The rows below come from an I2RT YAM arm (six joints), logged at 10 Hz.
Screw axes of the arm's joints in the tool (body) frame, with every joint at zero. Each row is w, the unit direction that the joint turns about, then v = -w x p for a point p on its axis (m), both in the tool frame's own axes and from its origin. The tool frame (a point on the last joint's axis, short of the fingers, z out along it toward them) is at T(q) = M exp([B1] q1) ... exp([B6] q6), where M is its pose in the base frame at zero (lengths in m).
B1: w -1 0 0 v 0 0.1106 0
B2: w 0 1 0 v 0.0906 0 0.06
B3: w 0 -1 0 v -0.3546 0 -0.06
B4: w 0 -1 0 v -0.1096 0 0
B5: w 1 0 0 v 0 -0.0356 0
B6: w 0 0 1 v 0 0 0
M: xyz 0.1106 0 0.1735 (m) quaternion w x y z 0.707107 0 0.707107 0
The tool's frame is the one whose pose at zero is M.
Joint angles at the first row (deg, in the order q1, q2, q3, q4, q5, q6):
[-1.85 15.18 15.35 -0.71 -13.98 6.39]
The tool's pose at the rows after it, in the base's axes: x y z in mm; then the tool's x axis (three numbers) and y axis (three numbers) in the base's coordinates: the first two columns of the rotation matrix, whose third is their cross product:
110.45, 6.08, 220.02, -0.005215, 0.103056, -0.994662, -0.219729, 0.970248, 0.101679
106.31, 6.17, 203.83, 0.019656, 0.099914, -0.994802, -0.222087, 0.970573, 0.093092
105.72, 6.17, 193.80, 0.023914, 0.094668, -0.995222, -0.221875, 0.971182, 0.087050
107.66, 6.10, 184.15, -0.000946, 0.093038, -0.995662, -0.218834, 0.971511, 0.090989
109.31, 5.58, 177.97, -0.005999, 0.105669, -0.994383, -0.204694, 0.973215, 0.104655
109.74, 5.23, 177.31, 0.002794, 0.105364, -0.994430, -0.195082, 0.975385, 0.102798
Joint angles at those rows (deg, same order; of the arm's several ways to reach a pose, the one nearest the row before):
[-1.30 8.12 9.83 -0.67 -13.96 6.09]
[-1.30 2.72 5.83 -0.67 -13.96 5.93]
[-1.30 0.27 3.59 -0.71 -13.94 5.63]
[-1.30 0.15 1.98 -0.69 -13.89 5.50]
[-1.30 0.15 0.62 0.45 -13.08 6.22]
[-1.28 0.14 0.27 1.24 -12.44 6.20]

